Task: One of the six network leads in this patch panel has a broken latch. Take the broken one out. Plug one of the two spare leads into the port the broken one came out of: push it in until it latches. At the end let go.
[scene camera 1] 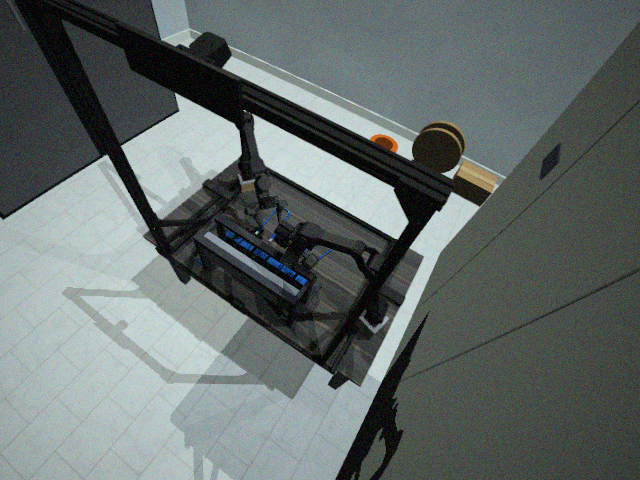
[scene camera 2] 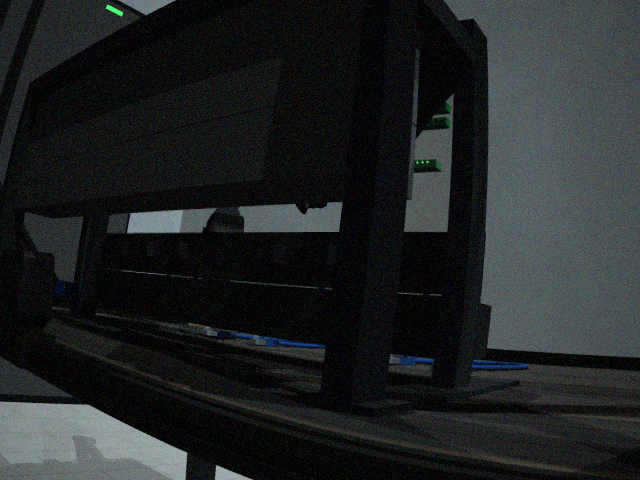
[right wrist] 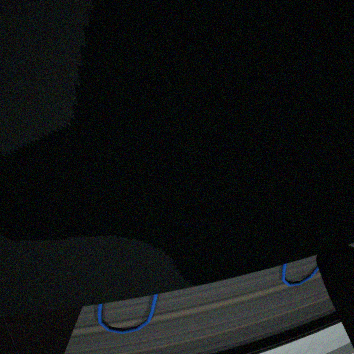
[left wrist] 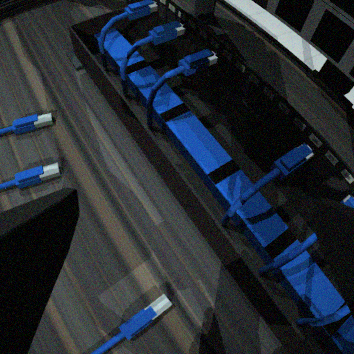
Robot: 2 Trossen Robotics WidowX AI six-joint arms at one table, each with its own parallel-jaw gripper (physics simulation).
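Frame: origin at the left arm's base, x right, y up, z back, level; millimetres.
Seen in the pictures: left gripper, fingertip midpoint: (scene camera 1: 270,225) (left wrist: 200,206); left arm's base, link origin: (scene camera 1: 247,176); right arm's base, link origin: (scene camera 1: 373,317).
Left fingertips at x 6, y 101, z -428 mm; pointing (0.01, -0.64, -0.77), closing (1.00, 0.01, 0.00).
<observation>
Offsets run from my left fingertips to a thing's top centre. "pt": to the spot under its first point.
The patch panel @[dx +87, dy +92, dz -150 mm] (scene camera 1: 244,261) (left wrist: 281,33) stands on the wooden table. In the left wrist view three blue leads @[pt dx -16, dy -79, dz -214 mm] (left wrist: 166,31) sit in ports at the top, another lead @[pt dx +83, dy -75, dz -69 mm] (left wrist: 293,159) is plugged in further right, and more run off at the lower right. I cannot tell which latch is broken. Spare lead plugs (left wrist: 33,123) (left wrist: 36,173) @[pt dx -22, dy -157, dz +39 mm] (left wrist: 144,317) lie on the table. My left gripper (scene camera 1: 262,210) is open above the leads behind the panel. My right gripper (scene camera 1: 283,236) is open, close against the panel; its view is almost all dark, with only spare lead loops @[pt dx -340, dy -168, dz -54 mm] (right wrist: 123,326) @[pt dx -147, dy -168, dz +194 mm] (right wrist: 298,281) showing.
A black gantry frame (scene camera 1: 328,138) spans the table. A blue cable tray (left wrist: 197,140) runs along the panel's foot. Scene camera 2 is very dark; blue leads @[pt dx -30, dy -164, dz +36 mm] (scene camera 2: 270,341) @[pt dx -164, dy -165, dz -89 mm] (scene camera 2: 413,360) lie on the table behind a thick post @[pt dx +48, dy -116, dz -418 mm] (scene camera 2: 366,286).
</observation>
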